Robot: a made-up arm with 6 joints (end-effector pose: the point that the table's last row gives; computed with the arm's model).
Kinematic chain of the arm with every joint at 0, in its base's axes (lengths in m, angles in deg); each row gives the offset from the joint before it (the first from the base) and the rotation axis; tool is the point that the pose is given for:
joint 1: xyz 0 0 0.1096 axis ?
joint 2: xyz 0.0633 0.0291 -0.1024 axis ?
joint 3: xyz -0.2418 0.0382 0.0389 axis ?
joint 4: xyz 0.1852 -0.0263 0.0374 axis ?
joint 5: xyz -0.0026 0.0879 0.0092 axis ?
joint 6: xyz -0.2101 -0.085 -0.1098 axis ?
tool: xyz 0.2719 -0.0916 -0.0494
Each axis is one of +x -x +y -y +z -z.
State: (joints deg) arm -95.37 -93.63 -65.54 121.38 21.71 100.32
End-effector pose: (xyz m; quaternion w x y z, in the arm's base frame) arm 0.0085 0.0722 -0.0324 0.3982 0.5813 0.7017 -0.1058
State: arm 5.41 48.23 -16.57 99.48 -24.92 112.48
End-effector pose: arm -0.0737 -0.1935 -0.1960 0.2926 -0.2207 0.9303 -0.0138
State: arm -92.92 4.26 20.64 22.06 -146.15 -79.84
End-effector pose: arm -0.2477 -0.0945 -0.2473 0.4469 0.1179 -0.1060 -0.8804
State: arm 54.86 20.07 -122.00 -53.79 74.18 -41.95
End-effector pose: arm -0.3253 -0.2564 0.0456 0.6788 -0.3763 0.5753 -0.2583
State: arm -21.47 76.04 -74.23 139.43 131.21 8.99
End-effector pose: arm -0.0517 0.0103 -0.2198 0.2426 0.0957 -0.3403 -0.9034
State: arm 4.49 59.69 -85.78 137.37 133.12 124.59
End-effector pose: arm 0.2009 0.3244 -0.0503 0.2220 0.8256 0.2992 0.4239
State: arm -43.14 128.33 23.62 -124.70 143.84 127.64
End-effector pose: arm -0.1891 0.0178 0.4573 0.6629 -0.3396 -0.6622 -0.0820
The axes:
joint 1: +y
joint 2: +z
joint 3: +x
joint 4: -y
joint 5: +x
joint 6: -y

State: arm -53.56 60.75 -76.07 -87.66 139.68 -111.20
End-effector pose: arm 0.0904 0.3631 -0.3984 0.7511 0.3141 0.4234 0.3974
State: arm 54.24 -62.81 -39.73 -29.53 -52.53 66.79
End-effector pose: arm 0.2491 0.1395 -0.0562 0.6466 -0.5108 0.5118 0.2431
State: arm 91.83 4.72 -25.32 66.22 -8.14 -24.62
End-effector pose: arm -0.0452 -0.0742 -0.1219 0.8875 -0.1187 0.3891 0.2164
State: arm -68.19 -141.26 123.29 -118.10 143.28 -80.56
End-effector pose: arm -0.3281 0.1226 -0.0942 0.2480 0.0248 0.1004 -0.9632
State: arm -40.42 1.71 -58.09 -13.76 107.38 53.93
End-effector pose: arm 0.0727 -0.0334 -0.0490 0.6302 0.3985 -0.6486 -0.1533
